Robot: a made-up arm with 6 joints.
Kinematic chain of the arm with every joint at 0, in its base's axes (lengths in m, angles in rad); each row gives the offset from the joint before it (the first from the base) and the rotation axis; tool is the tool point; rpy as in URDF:
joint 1: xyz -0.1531 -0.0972 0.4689 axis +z
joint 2: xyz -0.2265 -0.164 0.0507 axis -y
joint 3: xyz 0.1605 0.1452 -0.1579 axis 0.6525 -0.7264 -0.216
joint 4: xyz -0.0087 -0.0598 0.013 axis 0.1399 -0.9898 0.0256
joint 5: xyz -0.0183 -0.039 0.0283 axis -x
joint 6: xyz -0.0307 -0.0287 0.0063 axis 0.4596 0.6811 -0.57
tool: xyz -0.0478 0.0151 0.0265 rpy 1.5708 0 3.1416
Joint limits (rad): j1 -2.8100..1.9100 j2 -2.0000..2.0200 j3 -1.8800..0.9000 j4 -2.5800..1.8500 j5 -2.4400..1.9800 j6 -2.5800..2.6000
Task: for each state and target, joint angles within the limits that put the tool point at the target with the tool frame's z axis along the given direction. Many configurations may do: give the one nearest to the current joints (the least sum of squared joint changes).
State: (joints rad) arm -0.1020 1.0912 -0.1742 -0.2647 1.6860 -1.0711
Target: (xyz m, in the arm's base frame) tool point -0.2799 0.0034 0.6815 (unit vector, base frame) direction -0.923 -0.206 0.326
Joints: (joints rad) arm -0.8502 1.1181 -0.9183 -0.0225 1.9800 -1.5589
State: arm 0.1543 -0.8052 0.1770 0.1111 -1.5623 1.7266
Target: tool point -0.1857 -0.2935 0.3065 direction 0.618 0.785 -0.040
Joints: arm 0.6128 -0.2305 0.0313 -0.0208 -1.8359 2.3456
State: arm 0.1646 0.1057 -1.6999 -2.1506 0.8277 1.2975
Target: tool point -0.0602 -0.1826 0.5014 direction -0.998 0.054 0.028
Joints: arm 0.2636 0.6819 -1.8800 -2.5763 0.5955 1.1441
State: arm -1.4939 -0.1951 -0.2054 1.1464 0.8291 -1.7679
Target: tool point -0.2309 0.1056 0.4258 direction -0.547 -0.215 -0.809
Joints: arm -2.0694 0.2126 -0.4835 0.9436 1.0514 -1.2173
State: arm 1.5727 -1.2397 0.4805 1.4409 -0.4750 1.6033
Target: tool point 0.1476 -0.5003 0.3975 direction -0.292 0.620 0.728
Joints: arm 1.9100 -1.5189 0.4496 1.6172 -0.4906 1.4357
